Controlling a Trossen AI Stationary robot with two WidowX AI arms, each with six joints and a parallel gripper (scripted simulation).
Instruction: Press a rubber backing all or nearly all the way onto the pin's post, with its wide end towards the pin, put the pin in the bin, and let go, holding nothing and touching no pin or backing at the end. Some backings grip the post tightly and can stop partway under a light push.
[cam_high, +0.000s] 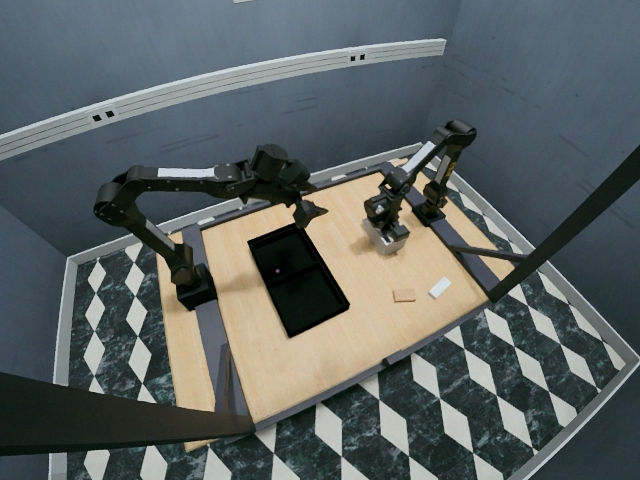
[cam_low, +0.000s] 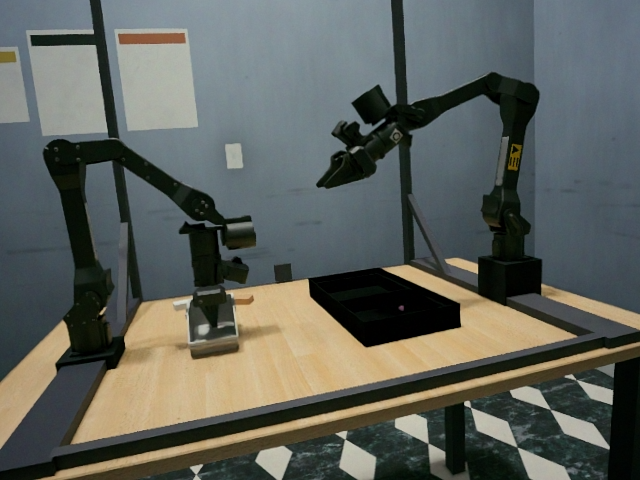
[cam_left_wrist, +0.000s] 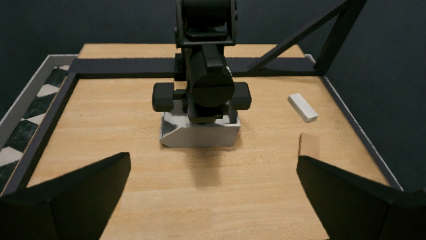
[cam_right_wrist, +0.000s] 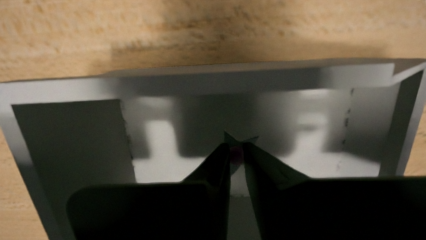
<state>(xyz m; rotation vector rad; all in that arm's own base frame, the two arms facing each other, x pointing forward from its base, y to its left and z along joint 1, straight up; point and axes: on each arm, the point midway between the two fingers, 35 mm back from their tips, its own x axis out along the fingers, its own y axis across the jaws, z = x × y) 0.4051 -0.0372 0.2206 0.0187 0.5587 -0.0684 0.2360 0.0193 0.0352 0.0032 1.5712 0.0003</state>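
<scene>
Right now my right hand is 10 mm short of the white bin and 20 mm above it. Also, from my right hand: tan block (240 mm behind, 60 mm to the left, 60 mm below); black tray (30 mm behind, 360 mm to the left, 50 mm below); white block (270 mm behind, 70 mm to the right, 60 mm below).
</scene>
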